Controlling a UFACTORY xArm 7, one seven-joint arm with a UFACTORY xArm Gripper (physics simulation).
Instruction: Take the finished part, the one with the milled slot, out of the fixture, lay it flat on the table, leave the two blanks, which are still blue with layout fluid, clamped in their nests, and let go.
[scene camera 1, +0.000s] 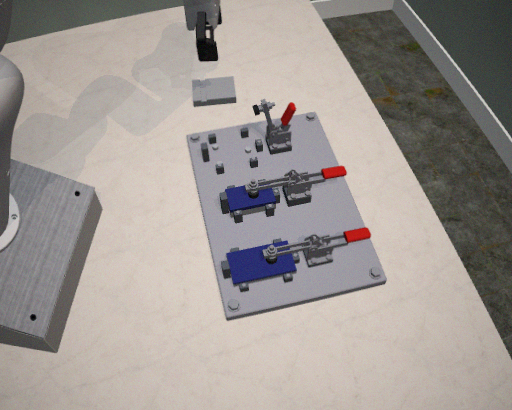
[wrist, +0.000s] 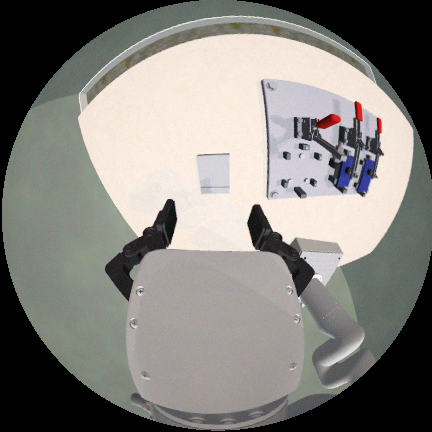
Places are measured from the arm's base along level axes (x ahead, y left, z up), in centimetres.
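Pixels of known places: gripper, between the fingertips: (scene camera 1: 210, 41) (wrist: 213, 210); arm's base, origin of its link: (wrist: 306, 285).
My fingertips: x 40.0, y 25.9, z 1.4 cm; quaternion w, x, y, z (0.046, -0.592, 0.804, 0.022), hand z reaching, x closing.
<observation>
For each thing: its middle in the pictures, then the offset to it from my fingertips. "*": a spot on its surface instead. Level surfaces: height alone.
- finished part, middle of its body: (scene camera 1: 213, 91) (wrist: 213, 173) dx -0.2, dy +1.0, dz -12.4 cm
- fixture plate, a spot on its surface: (wrist: 280, 105) * dx +11.0, dy -12.4, dz -11.6 cm
- table, height of its surface: dz -13.1 cm
The finished part (scene camera 1: 215, 91) (wrist: 214, 171), a grey block with a slot near one end, lies flat on the table beyond the far edge of the fixture plate (scene camera 1: 175, 0) (wrist: 280, 105). The nest nearest it is empty, and its clamp (scene camera 1: 280, 132) (wrist: 320, 131) stands open with the red handle raised. Two blue blanks (scene camera 1: 250, 198) (scene camera 1: 262, 262) (wrist: 345, 171) (wrist: 366, 176) sit in their nests, each under a lowered clamp arm. My gripper (scene camera 1: 207, 54) (wrist: 213, 210) is open and empty, raised above the table and apart from the part.
The robot's grey base block (scene camera 1: 55, 250) (wrist: 320, 247) stands on the table (scene camera 1: 150, 325) (wrist: 150, 100) to the left in the scene view. The two lowered clamps have red handles (scene camera 1: 334, 172) (scene camera 1: 357, 234) that point toward the table's right edge.
</observation>
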